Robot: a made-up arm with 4 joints.
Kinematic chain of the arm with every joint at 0, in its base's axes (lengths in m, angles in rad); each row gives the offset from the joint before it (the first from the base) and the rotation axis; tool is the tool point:
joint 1: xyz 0 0 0.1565 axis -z
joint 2: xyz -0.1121 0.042 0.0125 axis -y
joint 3: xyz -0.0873 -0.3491 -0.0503 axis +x
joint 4: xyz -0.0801 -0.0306 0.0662 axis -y
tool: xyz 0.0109 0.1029 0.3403
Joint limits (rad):
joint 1: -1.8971..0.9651
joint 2: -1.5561..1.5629
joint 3: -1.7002..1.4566
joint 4: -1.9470..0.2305
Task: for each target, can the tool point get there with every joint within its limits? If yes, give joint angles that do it. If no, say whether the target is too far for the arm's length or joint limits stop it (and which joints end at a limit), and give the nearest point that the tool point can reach.
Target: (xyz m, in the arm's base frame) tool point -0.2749 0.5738 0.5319
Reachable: no: joint limits stop it (at a limit: joint 1, joint 4) | nearest point -0.2790 0.3000 0.3753 | short by 0.315 m
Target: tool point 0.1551 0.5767 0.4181
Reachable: no: joint limits stop it (at a limit: joint 1, joint 2) | nearest point 0.2269 0.3351 0.3836 | short by 0.254 m
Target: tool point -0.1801 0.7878 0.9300
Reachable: no: too far | nearest point -0.2469 0.2473 0.4454 | short by 0.729 m
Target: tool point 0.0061 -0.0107 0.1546
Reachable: yes | joints -1.1599 -1.0990 -0.9160 -0.7010
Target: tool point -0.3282 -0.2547 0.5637
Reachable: yes | joints 0.5514 -0.3769 0.3755 0.0599
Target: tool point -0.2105 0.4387 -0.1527
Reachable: no: joint limits stop it (at a limit: joint 1, joint 4) | nearest point -0.2310 0.2865 -0.0536 | short by 0.183 m
